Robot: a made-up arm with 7 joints. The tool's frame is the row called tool.
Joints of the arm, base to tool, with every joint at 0 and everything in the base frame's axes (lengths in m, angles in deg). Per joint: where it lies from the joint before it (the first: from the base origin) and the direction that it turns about. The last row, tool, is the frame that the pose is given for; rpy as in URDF.
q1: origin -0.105 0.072 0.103 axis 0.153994 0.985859 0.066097
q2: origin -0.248 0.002 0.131 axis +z
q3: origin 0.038 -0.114 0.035 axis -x
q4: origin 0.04 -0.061 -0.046 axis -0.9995 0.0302 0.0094
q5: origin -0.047 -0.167 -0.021 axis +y
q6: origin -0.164 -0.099 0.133 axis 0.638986 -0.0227 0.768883
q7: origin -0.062 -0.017 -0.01 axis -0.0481 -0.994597 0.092
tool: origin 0.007 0.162 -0.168 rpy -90 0 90
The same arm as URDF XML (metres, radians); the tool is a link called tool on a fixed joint. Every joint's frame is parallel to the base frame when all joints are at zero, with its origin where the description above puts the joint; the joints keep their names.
<robot name="arm">
  <joint name="tool_fixed" type="fixed">
    <parent link="link7"/>
    <child link="tool"/>
    <origin xyz="0.007 0.162 -0.168" rpy="-1.5708 0 1.5708"/>
  </joint>
  <joint name="q7" type="continuous">
    <parent link="link6"/>
    <child link="link7"/>
    <origin xyz="-0.062 -0.017 -0.01" rpy="0 0 0"/>
    <axis xyz="-0.0481 -0.994597 0.092"/>
  </joint>
  <joint name="q6" type="continuous">
    <parent link="link5"/>
    <child link="link6"/>
    <origin xyz="-0.164 -0.099 0.133" rpy="0 0 0"/>
    <axis xyz="0.638986 -0.0227 0.768883"/>
  </joint>
  <joint name="q5" type="continuous">
    <parent link="link4"/>
    <child link="link5"/>
    <origin xyz="-0.047 -0.167 -0.021" rpy="0 0 0"/>
    <axis xyz="0 1 0"/>
  </joint>
  <joint name="q4" type="continuous">
    <parent link="link3"/>
    <child link="link4"/>
    <origin xyz="0.04 -0.061 -0.046" rpy="0 0 0"/>
    <axis xyz="-0.9995 0.0302 0.0094"/>
  </joint>
  <joint name="q3" type="continuous">
    <parent link="link2"/>
    <child link="link3"/>
    <origin xyz="0.038 -0.114 0.035" rpy="0 0 0"/>
    <axis xyz="-1 0 0"/>
  </joint>
  <joint name="q2" type="continuous">
    <parent link="link1"/>
    <child link="link2"/>
    <origin xyz="-0.248 0.002 0.131" rpy="0 0 0"/>
    <axis xyz="0 0 1"/>
  </joint>
  <joint name="q1" type="continuous">
    <parent link="base"/>
    <child link="link1"/>
    <origin xyz="-0.105 0.072 0.103" rpy="0 0 0"/>
    <axis xyz="0.153994 0.985859 0.066097"/>
  </joint>
  <link name="base"/>
  <link name="link1"/>
  <link name="link2"/>
  <link name="link3"/>
  <link name="link4"/>
  <link name="link5"/>
  <link name="link6"/>
  <link name="link7"/>
  <link name="tool"/>
</robot>

